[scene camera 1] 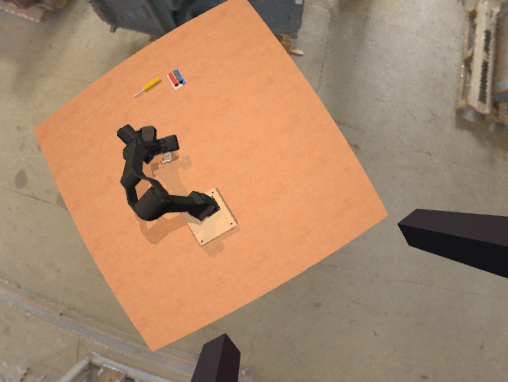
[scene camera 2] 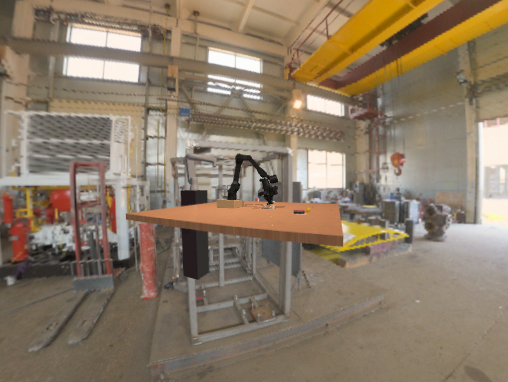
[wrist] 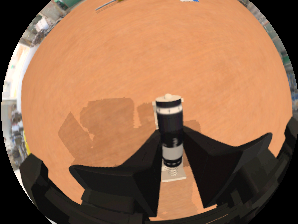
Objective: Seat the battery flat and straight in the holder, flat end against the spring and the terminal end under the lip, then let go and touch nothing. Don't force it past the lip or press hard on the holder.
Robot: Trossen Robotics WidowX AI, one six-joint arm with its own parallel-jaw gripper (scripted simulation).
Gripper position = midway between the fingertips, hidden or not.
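Observation:
Wrist view: battery [wrist: 170,115] carried by my gripper [wrist: 170,132].

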